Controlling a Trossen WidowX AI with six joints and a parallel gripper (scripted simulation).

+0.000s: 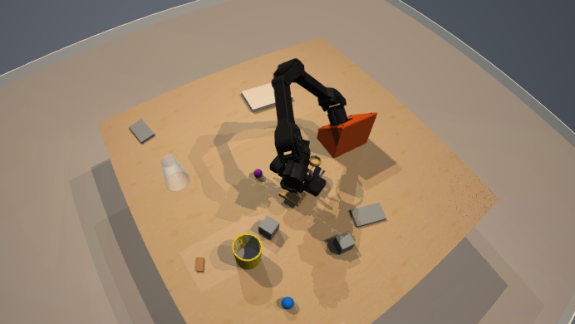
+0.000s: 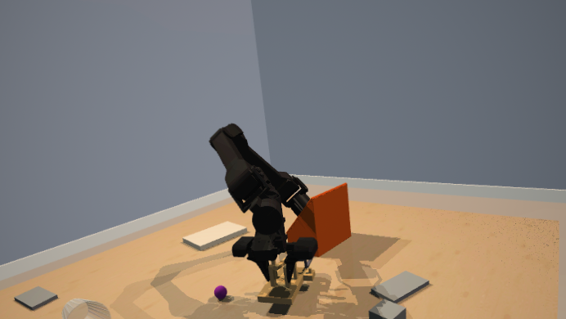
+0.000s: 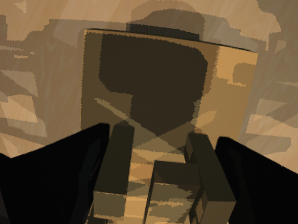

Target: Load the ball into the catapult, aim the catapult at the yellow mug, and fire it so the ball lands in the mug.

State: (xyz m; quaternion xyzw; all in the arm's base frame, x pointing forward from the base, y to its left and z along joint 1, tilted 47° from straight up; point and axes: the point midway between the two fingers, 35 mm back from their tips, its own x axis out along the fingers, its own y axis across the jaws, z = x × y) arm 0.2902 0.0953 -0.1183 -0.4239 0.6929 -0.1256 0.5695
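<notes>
Now: gripper tip 70 mm short of the purple ball, 140 mm to the left of it and 40 mm above it. Also, from my gripper tip: blue ball: 220 mm ahead, 330 mm to the left, 40 mm below; yellow mug: 250 mm ahead, 140 mm to the left, 30 mm below; wooden catapult: 60 mm behind, 20 mm to the right, 20 mm above.
</notes>
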